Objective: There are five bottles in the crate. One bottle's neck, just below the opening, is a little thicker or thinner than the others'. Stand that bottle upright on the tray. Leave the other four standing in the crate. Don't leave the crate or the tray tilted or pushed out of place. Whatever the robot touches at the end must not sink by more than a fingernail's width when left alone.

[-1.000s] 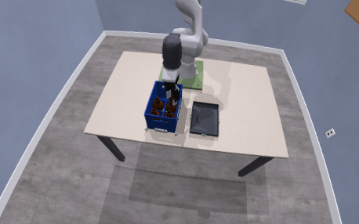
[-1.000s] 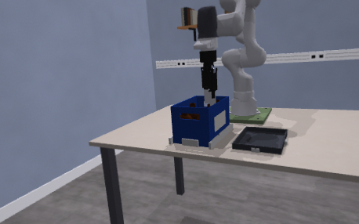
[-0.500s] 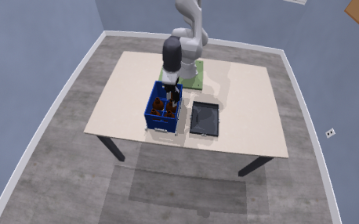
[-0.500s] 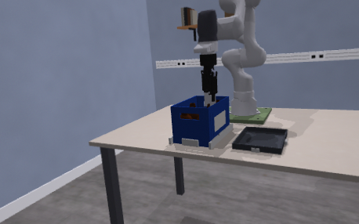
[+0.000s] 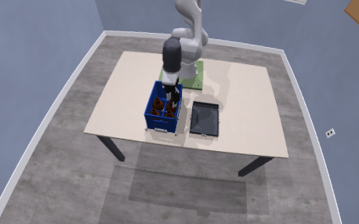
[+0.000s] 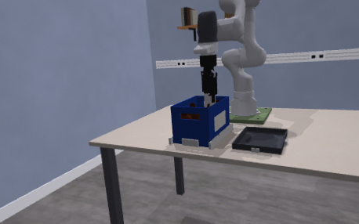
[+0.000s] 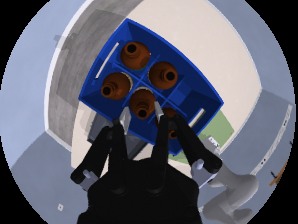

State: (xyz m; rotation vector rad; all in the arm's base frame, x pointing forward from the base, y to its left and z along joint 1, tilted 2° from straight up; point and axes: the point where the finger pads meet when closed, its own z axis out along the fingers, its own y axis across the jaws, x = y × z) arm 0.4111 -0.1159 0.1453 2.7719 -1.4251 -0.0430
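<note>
Right now the blue crate is 9 cm below my hand, 4 cm to the right of it and 1 cm behind it. Round my hand: dark tray: 23 cm to the left, 16 cm below, 3 cm ahead; bottle: 9 cm below, 9 cm behind, 2 cm to the left.
</note>
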